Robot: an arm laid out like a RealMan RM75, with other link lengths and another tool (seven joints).
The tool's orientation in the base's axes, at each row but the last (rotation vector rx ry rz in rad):
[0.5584 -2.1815 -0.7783]
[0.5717 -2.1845 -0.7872]
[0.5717 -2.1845 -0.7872]
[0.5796 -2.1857 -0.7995]
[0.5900 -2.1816 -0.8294]
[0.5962 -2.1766 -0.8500]
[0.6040 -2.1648 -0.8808]
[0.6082 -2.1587 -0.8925]
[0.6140 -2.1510 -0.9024]
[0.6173 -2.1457 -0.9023]
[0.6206 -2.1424 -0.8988]
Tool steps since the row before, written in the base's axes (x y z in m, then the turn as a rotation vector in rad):
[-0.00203 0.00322 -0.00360 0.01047 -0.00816 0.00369]
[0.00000 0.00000 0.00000 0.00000 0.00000 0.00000]
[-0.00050 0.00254 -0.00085 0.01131 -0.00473 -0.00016]
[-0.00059 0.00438 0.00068 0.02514 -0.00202 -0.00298]
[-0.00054 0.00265 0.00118 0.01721 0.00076 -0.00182]
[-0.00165 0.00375 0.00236 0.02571 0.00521 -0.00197]
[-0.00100 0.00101 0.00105 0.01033 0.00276 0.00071]
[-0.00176 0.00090 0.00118 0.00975 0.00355 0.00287]
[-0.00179 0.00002 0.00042 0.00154 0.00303 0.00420]
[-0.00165 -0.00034 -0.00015 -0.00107 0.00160 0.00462]
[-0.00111 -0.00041 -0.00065 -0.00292 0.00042 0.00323]
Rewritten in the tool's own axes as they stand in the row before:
[-0.00243 0.00018 0.00464 0.00009 -0.00491 -0.01287]
[0.00000 0.00000 0.00000 0.00000 0.00000 0.00000]
[-0.00163 0.00131 0.00175 -0.00438 -0.00522 -0.01019]
[-0.00196 0.00365 0.00167 -0.01615 -0.00743 -0.01813]
[-0.00075 0.00274 0.00078 -0.01228 -0.00345 -0.01172]
[-0.00023 0.00449 0.00146 -0.02055 -0.00186 -0.01631]
[0.00046 0.00159 0.00063 -0.00803 0.00080 -0.00706]
[0.00105 0.00172 0.00110 -0.00723 0.00301 -0.00739]
[0.00130 0.00059 0.00116 -0.00113 0.00488 -0.00203]
[0.00119 -0.00009 0.00120 0.00162 0.00466 -0.00083]
[0.00068 -0.00059 0.00101 0.00294 0.00314 0.00080]

